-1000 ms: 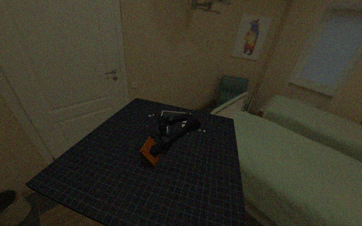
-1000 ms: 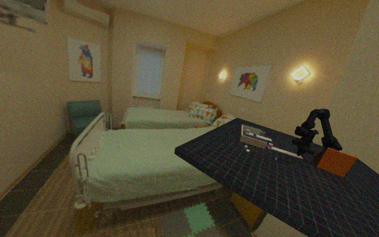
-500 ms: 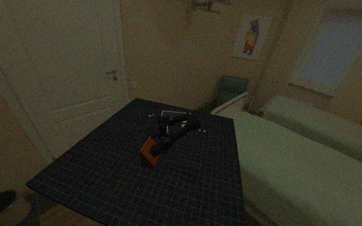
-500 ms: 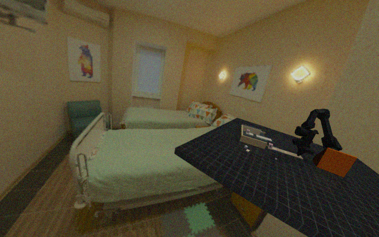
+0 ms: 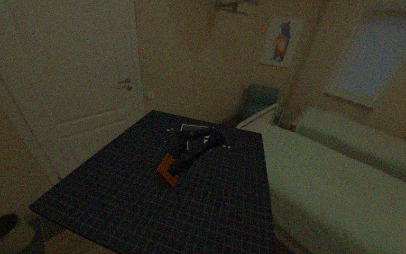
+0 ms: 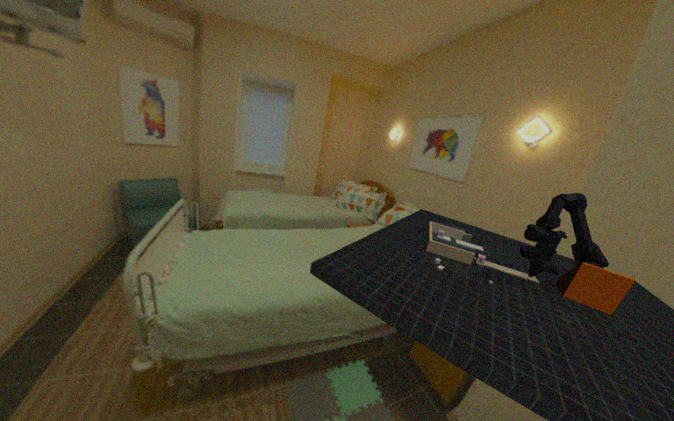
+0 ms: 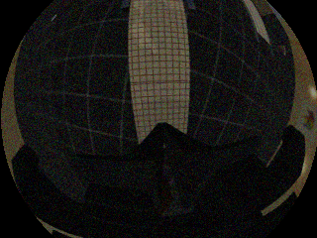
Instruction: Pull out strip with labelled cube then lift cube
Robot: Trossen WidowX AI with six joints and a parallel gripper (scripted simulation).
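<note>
My gripper tip is now 100 mm short of the pale strip and 20 mm to the right of it.
</note>
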